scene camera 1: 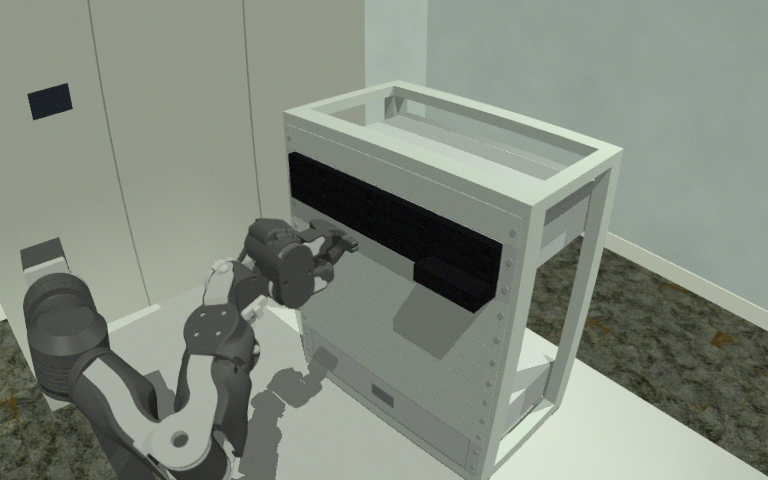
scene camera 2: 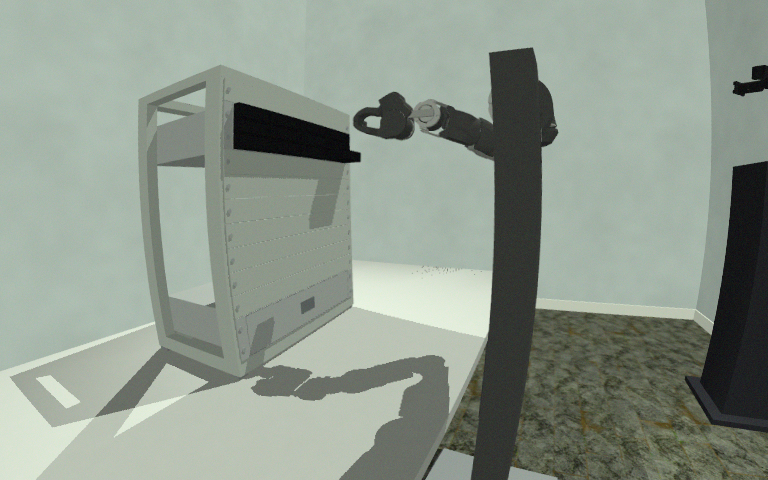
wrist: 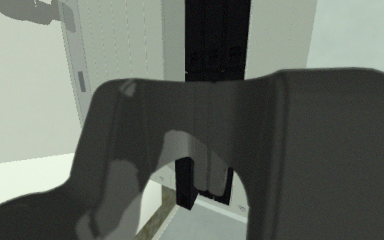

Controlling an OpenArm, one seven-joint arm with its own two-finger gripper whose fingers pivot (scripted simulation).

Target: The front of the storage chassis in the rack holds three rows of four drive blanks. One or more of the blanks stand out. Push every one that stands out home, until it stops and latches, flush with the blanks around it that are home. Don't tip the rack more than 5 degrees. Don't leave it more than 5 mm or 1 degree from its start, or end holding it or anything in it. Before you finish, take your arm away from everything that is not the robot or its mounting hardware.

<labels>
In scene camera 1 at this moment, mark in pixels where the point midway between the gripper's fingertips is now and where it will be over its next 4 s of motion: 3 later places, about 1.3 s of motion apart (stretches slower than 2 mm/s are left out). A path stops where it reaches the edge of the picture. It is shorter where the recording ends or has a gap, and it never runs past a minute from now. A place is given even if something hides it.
My gripper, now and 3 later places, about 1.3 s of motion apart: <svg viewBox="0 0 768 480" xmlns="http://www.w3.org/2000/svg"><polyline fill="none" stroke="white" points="344,237 418,303 444,287 456,280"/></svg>
</labels>
